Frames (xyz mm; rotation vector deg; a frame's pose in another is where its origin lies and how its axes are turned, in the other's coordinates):
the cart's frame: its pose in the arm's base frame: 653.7 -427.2 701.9 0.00 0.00 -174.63
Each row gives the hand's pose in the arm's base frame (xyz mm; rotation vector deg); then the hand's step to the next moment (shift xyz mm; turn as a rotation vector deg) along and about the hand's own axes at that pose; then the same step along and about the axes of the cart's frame.
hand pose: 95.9 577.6 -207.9 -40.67 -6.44 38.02
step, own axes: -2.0 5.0 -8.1 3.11 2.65 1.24
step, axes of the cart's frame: 2.0 2.8 -9.1 -1.06 -3.98 -1.12
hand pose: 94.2 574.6 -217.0 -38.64 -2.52 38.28
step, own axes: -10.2 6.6 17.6 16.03 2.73 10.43
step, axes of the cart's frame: 15.3 -9.3 11.7 -10.14 -15.98 3.86
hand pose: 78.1 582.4 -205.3 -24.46 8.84 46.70
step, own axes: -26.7 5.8 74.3 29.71 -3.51 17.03
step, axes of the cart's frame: 22.8 -19.5 73.3 -24.54 -22.87 7.73
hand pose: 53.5 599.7 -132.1 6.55 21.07 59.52
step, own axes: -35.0 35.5 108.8 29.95 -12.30 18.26
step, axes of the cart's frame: 7.1 2.7 119.4 -31.86 -18.01 6.49
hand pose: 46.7 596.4 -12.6 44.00 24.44 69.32
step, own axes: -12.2 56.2 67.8 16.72 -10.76 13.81
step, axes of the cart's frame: -1.5 23.5 85.7 -22.64 -7.92 3.26
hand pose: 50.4 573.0 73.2 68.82 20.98 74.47
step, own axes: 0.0 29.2 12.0 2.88 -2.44 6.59
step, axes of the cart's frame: 7.1 10.3 29.0 -7.34 0.82 1.78
